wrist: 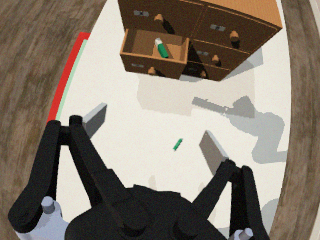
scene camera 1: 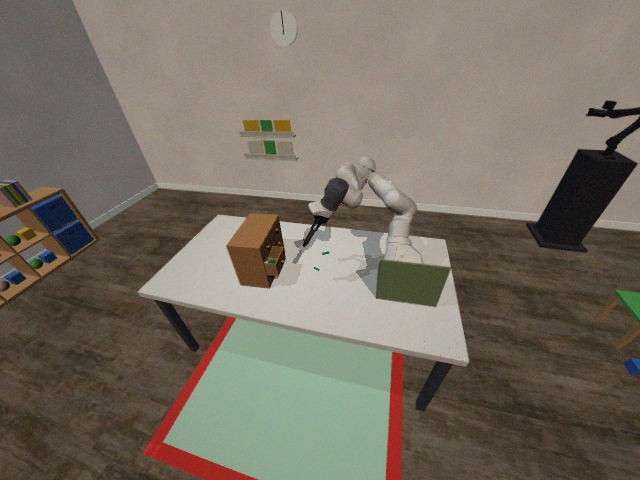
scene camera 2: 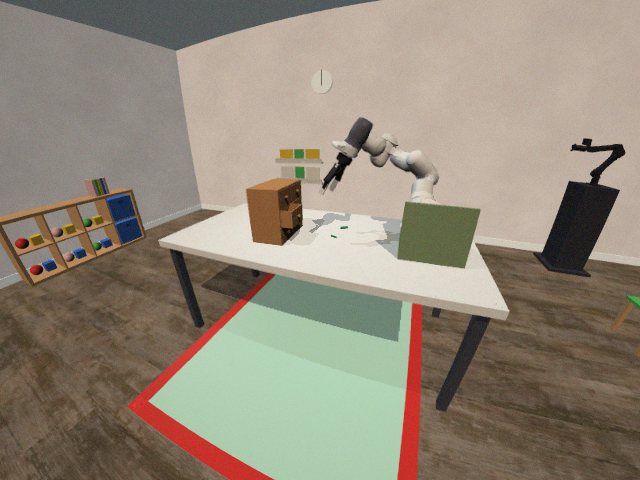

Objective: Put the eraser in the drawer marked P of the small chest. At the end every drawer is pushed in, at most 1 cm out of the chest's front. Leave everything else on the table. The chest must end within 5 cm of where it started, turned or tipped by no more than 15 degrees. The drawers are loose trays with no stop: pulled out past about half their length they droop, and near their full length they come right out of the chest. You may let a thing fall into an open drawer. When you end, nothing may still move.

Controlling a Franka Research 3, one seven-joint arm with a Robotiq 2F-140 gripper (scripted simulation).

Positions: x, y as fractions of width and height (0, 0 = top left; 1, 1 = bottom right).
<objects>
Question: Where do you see a small wooden chest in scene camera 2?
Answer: At 0.41, 0.43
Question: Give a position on a small wooden chest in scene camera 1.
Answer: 0.38, 0.52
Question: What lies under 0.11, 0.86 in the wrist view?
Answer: My gripper.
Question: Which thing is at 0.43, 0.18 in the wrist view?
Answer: A drawer.
</objects>
